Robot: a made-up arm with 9 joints.
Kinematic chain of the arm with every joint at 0, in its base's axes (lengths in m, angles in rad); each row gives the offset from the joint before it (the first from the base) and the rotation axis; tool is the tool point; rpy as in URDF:
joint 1: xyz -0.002 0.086 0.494 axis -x
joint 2: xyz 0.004 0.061 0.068 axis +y
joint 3: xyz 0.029 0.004 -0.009 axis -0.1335 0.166 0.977
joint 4: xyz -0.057 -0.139 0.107 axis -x
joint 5: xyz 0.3 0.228 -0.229 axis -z
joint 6: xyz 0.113 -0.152 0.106 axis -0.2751 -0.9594 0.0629
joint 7: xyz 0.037 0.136 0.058 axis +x
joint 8: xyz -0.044 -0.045 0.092 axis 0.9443 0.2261 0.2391
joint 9: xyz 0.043 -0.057 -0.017 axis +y
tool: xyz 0.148 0.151 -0.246 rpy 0 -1.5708 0
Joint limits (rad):
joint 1: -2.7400..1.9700
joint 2: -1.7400..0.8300
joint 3: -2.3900..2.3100
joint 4: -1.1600..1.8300
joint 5: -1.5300..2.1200
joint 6: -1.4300..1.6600
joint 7: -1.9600..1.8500
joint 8: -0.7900..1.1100
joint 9: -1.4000..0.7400
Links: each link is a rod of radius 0.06 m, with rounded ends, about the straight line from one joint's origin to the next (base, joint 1, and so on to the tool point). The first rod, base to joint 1, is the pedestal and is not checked.
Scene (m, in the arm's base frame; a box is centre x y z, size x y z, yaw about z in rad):
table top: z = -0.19
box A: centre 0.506 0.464 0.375 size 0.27 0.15 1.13 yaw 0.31
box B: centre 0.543 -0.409 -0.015 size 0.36 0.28 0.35 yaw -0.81
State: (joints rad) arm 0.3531 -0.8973 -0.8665 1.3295 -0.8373 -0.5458 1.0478 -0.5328 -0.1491
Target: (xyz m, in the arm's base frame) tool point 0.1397 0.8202 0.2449
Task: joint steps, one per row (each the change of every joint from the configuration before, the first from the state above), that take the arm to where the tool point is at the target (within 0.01 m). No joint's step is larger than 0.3 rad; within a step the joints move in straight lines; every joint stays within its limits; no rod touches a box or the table.
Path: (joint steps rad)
1: -0.1259 -0.2107 0.0314 0.0075 0.1240 0.0484 -0.2748 -0.0643 -0.1359
2: -0.1259 -0.2106 0.0314 0.0075 0.1241 0.0484 -0.2748 -0.0643 -0.1358
3: -0.1260 -0.2107 0.0314 0.0075 0.1240 0.0484 -0.2748 -0.0643 -0.1359
4: -0.1259 -0.2107 0.0314 0.0075 0.1241 0.0483 -0.2748 -0.0643 -0.1359
5: 0.2583 0.0253 0.0982 -0.1866 -0.1035 0.0249 0.1790 0.0641 -0.0111
6: 0.2582 0.0253 0.0981 -0.1867 -0.1035 0.0250 0.1791 0.0641 -0.0110
7: 0.2583 0.0253 0.0981 -0.1866 -0.1035 0.0249 0.1791 0.0642 -0.0111
8: 0.2582 0.0253 0.0982 -0.1867 -0.1035 0.0249 0.1790 0.0641 -0.0110
9: 0.2583 0.0253 0.0981 -0.1867 -0.1035 0.0249 0.1791 0.0641 -0.0111
10: 0.2582 0.0253 0.0982 -0.1866 -0.1035 0.0249 0.1791 0.0641 -0.0111

